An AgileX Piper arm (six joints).
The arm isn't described. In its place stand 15 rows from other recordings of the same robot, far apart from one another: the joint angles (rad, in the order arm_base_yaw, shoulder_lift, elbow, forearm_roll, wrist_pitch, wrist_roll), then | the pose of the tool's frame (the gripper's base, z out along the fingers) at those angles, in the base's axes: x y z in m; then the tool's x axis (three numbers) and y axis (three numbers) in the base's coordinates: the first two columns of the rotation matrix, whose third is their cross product.
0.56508 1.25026 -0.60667 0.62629 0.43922 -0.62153 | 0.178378, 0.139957, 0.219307, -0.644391, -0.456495, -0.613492, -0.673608, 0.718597, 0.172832
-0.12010 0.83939 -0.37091 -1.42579 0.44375 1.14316 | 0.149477, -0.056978, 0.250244, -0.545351, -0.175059, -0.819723, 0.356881, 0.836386, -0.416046
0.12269 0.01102 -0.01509 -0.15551 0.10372 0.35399 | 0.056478, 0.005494, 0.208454, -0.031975, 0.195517, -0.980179, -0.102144, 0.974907, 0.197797
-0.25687 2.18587 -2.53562 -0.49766 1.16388 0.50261 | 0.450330, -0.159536, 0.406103, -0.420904, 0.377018, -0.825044, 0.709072, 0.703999, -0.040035
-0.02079 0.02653 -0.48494 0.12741 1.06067 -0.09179 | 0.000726, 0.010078, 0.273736, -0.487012, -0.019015, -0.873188, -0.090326, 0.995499, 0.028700
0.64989 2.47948 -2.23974 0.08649 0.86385 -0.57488 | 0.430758, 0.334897, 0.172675, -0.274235, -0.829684, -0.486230, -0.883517, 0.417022, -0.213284
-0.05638 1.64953 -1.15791 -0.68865 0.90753 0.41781 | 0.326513, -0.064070, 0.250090, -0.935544, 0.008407, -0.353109, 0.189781, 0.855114, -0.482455
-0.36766 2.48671 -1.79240 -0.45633 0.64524 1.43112 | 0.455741, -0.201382, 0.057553, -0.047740, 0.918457, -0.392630, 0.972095, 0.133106, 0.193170
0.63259 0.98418 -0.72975 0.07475 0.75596 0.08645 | 0.143766, 0.111174, 0.287103, -0.722579, -0.355831, -0.592675, -0.519109, 0.845477, 0.125279
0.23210 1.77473 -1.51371 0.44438 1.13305 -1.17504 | 0.352811, 0.119799, 0.290052, -0.250799, -0.843135, -0.475630, -0.951323, 0.305582, -0.040065
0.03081 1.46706 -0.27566 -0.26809 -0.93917 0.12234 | 0.228313, 0.026500, 0.177697, -0.171985, -0.042880, -0.984166, -0.247025, 0.969009, 0.000948
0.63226 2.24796 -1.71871 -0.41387 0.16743 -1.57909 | 0.421681, 0.301356, 0.180562, 0.681481, -0.631611, 0.369663, -0.193070, -0.642388, -0.741661
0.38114 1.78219 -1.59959 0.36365 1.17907 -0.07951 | 0.337716, 0.167563, 0.307454, -0.908017, -0.298013, -0.294437, -0.389556, 0.859186, 0.331733
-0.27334 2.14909 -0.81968 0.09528 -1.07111 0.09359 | 0.361677, -0.109291, 0.092524, -0.115785, 0.176212, -0.977519, 0.367858, 0.921766, 0.122590
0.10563 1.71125 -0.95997 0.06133 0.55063 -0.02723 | 0.318466, 0.036700, 0.174761, -0.934378, -0.073889, -0.348536, -0.093145, 0.994897, 0.038791
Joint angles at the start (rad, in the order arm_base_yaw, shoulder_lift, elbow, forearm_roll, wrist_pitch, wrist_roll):
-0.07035, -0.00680, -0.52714, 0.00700, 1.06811, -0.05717
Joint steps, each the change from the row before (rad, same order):
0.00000, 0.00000, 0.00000, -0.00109, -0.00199, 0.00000
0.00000, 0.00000, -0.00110, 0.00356, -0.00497, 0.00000
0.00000, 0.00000, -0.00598, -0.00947, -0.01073, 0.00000
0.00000, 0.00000, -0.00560, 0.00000, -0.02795, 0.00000
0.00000, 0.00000, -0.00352, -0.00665, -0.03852, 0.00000
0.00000, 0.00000, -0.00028, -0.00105, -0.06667, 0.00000
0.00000, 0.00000, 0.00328, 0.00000, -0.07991, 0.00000
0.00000, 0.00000, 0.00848, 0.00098, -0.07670, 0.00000
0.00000, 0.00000, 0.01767, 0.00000, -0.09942, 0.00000
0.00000, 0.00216, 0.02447, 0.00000, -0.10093, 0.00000
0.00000, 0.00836, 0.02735, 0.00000, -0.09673, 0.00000
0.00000, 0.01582, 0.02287, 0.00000, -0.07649, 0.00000
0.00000, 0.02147, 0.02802, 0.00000, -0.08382, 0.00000
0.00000, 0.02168, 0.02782, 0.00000, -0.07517, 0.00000
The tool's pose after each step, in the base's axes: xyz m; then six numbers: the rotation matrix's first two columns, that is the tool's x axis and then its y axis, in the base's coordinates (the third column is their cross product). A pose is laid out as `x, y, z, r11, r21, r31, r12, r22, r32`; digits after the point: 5 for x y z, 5 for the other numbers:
-0.00934, 0.00113, 0.28433, -0.43229, -0.02396, -0.90141, 0.04223, 0.99801, -0.04678
-0.00927, 0.00141, 0.28504, -0.42660, -0.02259, -0.90416, 0.04047, 0.99821, -0.04404
-0.00967, 0.00068, 0.28756, -0.41210, -0.02824, -0.91070, 0.04682, 0.99754, -0.05212
-0.00939, 0.00066, 0.29143, -0.38140, -0.03040, -0.92391, 0.04858, 0.99742, -0.05288
-0.00864, 0.00010, 0.29566, -0.34282, -0.03681, -0.93868, 0.05474, 0.99675, -0.05908
-0.00682, -0.00008, 0.30151, -0.27951, -0.04227, -0.95921, 0.05899, 0.99639, -0.06110
-0.00461, -0.00020, 0.30766, -0.20546, -0.04796, -0.97749, 0.06321, 0.99606, -0.06216
-0.00216, -0.00027, 0.31217, -0.13844, -0.05240, -0.98898, 0.06642, 0.99586, -0.06206
0.00141, -0.00048, 0.31619, -0.05743, -0.05854, -0.99663, 0.07095, 0.99552, -0.06256
0.00581, -0.00074, 0.31835, 0.01652, -0.06414, -0.99780, 0.07504, 0.99521, -0.06273
0.01129, -0.00107, 0.31911, 0.07719, -0.06873, -0.99464, 0.07831, 0.99496, -0.06268
0.01720, -0.00144, 0.31903, 0.11463, -0.07159, -0.99083, 0.08023, 0.99481, -0.06259
0.02449, -0.00191, 0.31768, 0.14850, -0.07416, -0.98613, 0.08187, 0.99468, -0.06248
0.03144, -0.00235, 0.31524, 0.17372, -0.07607, -0.98185, 0.08301, 0.99459, -0.06237

